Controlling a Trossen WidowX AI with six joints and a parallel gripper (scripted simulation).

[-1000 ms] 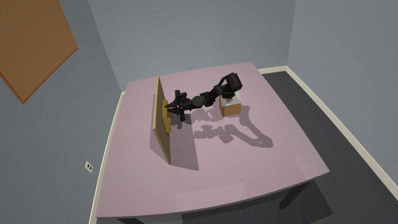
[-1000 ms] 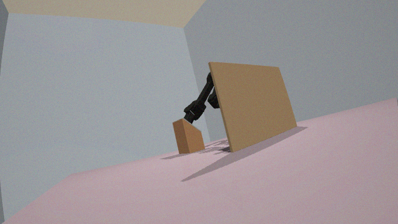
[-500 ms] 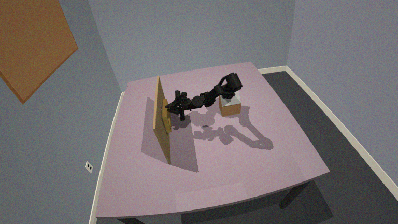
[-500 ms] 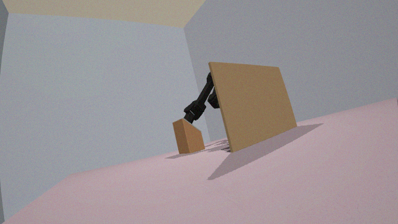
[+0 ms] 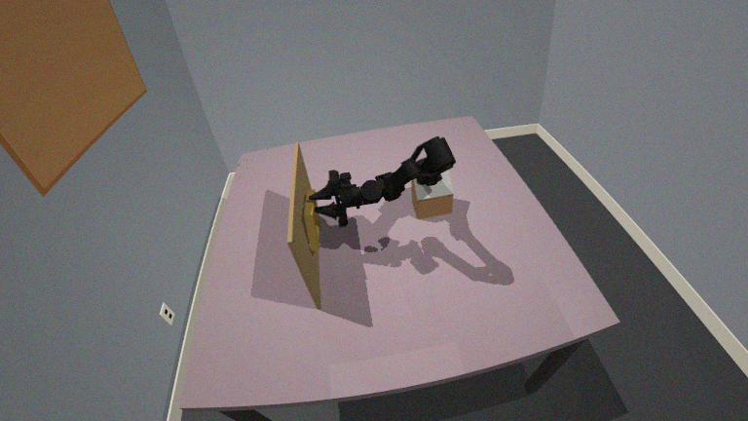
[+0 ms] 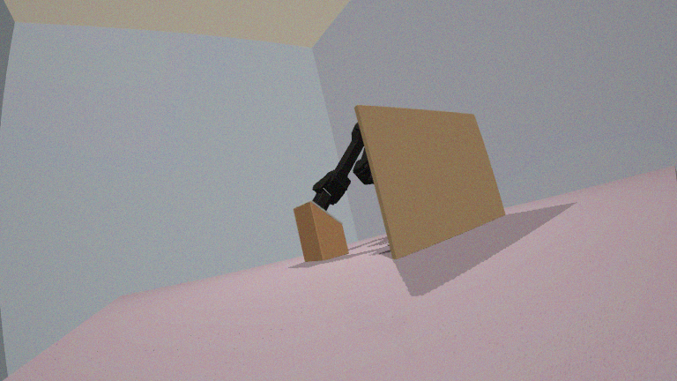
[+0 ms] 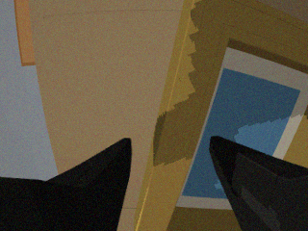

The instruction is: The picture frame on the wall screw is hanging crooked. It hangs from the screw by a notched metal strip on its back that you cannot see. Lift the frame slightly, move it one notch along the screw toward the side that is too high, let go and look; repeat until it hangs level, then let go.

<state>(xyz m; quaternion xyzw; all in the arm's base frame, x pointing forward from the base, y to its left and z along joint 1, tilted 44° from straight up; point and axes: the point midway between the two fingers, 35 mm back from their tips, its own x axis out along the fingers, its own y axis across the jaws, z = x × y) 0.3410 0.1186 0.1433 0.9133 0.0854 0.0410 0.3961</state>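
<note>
The picture frame is 10 mm ahead of my gripper tip, 10 mm to the left of it and 50 mm below it. The rest, counted from my gripper tip: brown wall panel: 20 mm ahead, 70 mm below.
</note>
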